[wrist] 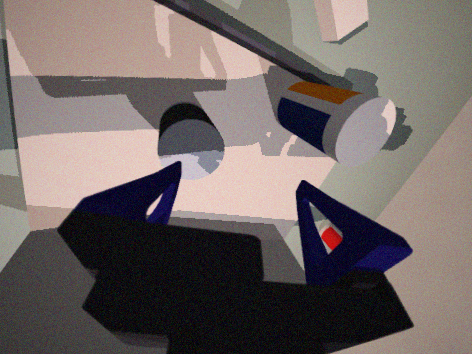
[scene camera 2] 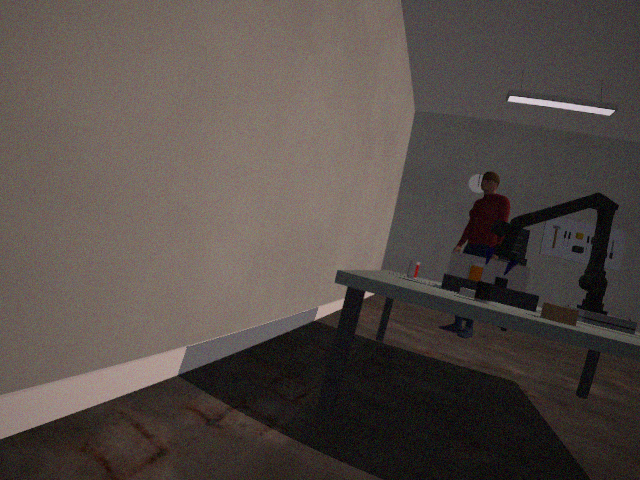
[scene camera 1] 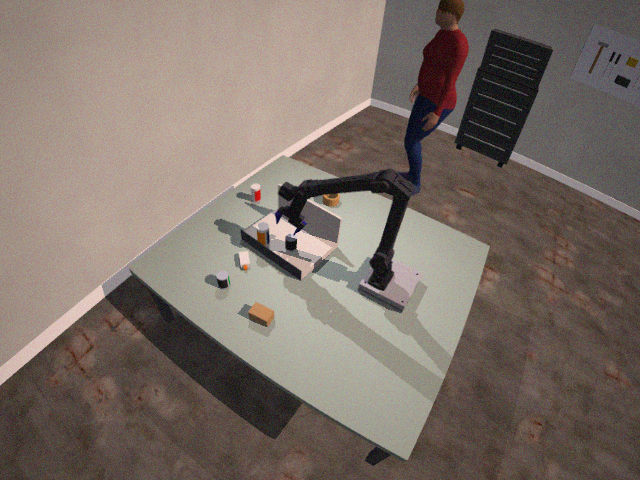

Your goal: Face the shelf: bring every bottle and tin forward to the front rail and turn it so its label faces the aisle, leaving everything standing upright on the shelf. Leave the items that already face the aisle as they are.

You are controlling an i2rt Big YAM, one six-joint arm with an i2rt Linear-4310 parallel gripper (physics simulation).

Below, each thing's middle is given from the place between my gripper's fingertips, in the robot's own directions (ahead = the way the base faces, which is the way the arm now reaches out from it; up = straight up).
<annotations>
I see my gripper 30 mm short of the dark front rail [scene camera 2: 527,301], 90 mm to the right of it and 110 mm above it. The rest, counted from my hand: shelf back panel [scene camera 2: 459,263] (190 mm to the right, 50 mm below); then shelf deck [scene camera 1: 313,247] (10 mm ahead, 40 mm to the right, 120 mm below); then white shelf [scene camera 1: 319,237] (10 mm ahead, 50 mm to the right, 50 mm below).
</annotations>
